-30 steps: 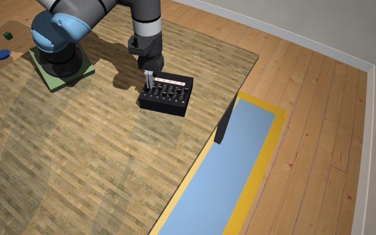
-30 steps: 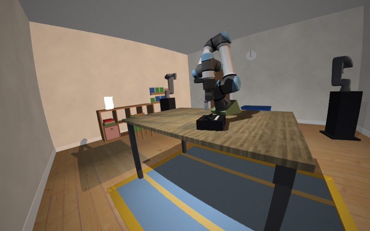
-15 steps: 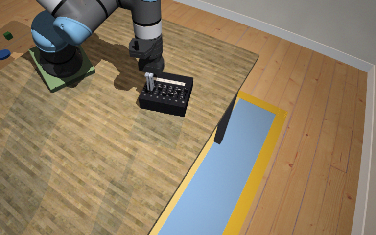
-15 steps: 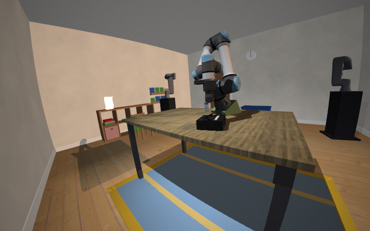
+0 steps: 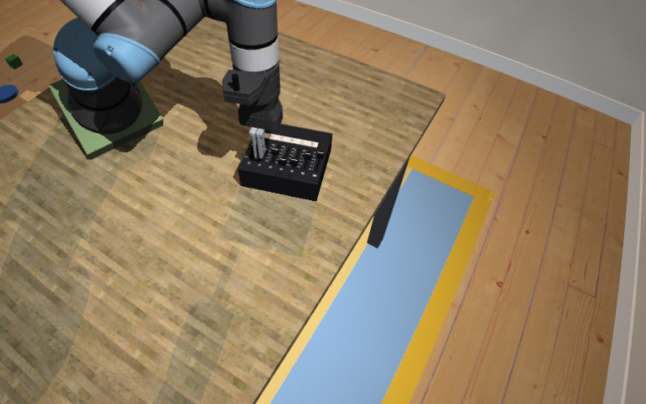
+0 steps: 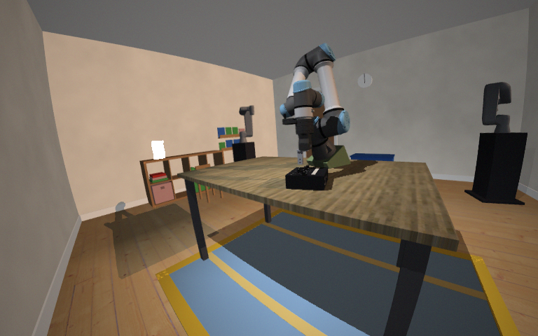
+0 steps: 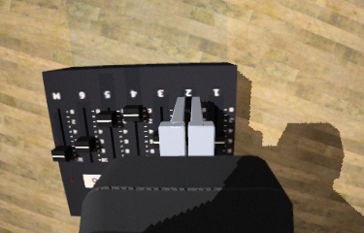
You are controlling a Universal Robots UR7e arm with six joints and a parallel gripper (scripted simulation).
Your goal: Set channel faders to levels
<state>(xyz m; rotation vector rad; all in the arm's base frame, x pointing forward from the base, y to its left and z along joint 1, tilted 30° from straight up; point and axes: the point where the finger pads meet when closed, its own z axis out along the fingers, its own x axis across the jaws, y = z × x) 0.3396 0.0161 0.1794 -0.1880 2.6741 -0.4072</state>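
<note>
Now: the channel 5 fader cap 70 mm ahead of my hand, 10 mm to the left of it and 30 mm below it. Also, from my hand: channel 6 fader cap: 90 mm ahead, 40 mm to the left, 30 mm below; master fader cap: 110 mm ahead, 50 mm to the left, 30 mm below.
</note>
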